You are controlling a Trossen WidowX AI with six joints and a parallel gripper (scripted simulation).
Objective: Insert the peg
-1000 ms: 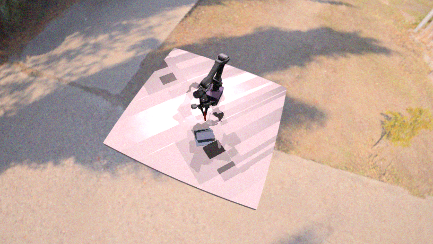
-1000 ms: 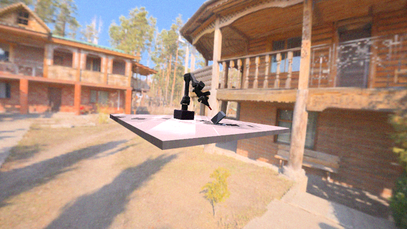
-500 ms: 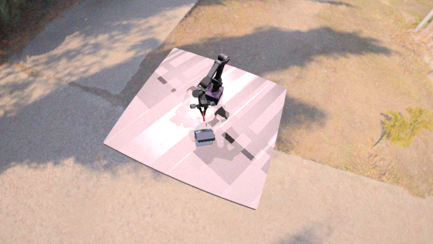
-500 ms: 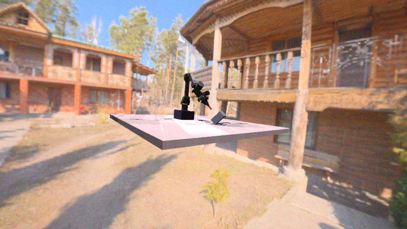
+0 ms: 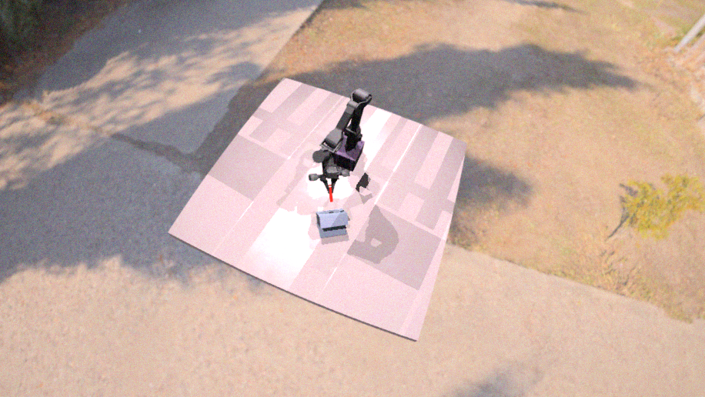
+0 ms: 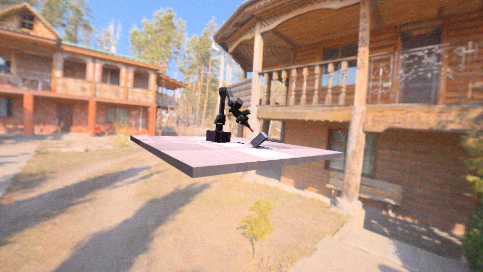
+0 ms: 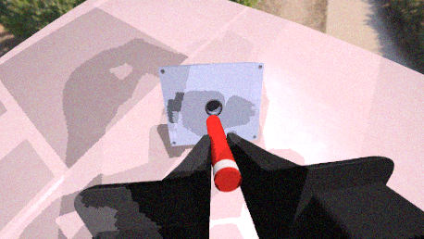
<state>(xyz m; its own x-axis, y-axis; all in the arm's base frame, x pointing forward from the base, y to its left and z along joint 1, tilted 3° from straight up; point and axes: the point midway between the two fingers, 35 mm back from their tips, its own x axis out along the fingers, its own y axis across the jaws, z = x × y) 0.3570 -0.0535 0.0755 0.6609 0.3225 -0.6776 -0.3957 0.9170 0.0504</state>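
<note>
Now: the grey sloped panel 8 cm ahead of my gripper tip, 3 cm to the left of it and 9 cm below it. From my gripper tip the other things lie so: round red peg 1 cm behind, 1 cm to the right, 1 cm above.
</note>
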